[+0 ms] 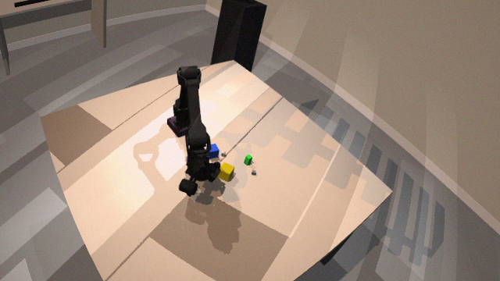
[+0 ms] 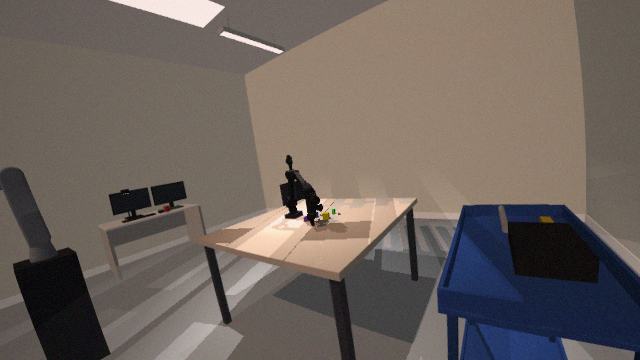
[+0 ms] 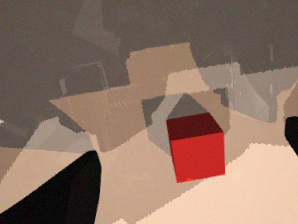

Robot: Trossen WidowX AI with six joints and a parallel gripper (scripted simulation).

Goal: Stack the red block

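Now: gripper tip right at the red block. From my gripper tip the other things lie so: purple cube (130 mm behind, 90 mm to the left, 10 mm above); blue block (190 mm to the left, 100 mm behind, 10 mm above); yellow block (150 mm to the left, 20 mm ahead, 20 mm above).
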